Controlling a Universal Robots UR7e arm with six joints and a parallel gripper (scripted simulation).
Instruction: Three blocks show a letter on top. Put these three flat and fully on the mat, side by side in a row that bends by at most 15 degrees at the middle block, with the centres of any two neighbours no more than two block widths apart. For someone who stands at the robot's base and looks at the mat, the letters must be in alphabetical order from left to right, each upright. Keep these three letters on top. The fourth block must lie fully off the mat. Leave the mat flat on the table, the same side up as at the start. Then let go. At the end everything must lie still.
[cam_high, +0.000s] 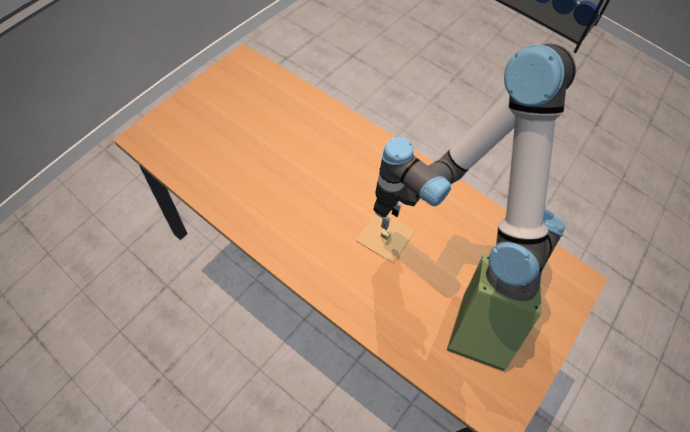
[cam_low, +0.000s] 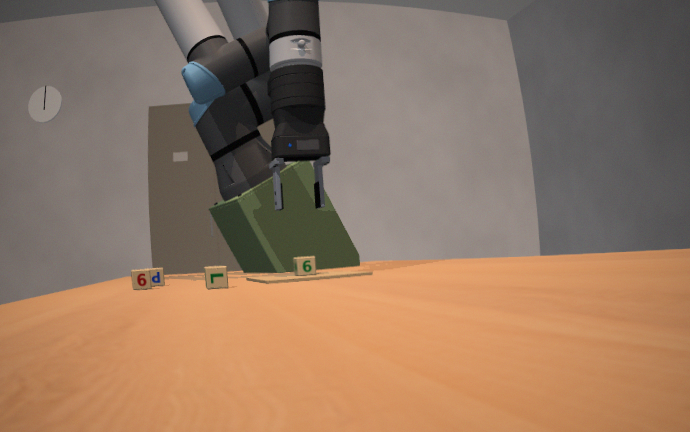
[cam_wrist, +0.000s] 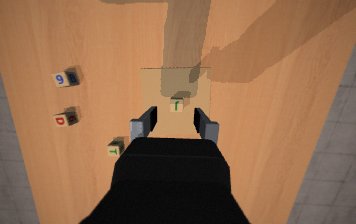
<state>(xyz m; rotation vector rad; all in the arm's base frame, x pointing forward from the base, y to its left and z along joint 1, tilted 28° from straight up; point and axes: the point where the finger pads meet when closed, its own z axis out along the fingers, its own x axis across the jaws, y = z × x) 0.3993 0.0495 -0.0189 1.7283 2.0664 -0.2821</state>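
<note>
The red D block is 22 cm to the right of my hand, 10 cm below it and 7 cm ahead of it. From my hand the other things lie so: thin tan mat: 11 cm below; blue-marked block: 22 cm to the right, 10 cm below, 1 cm behind.
</note>
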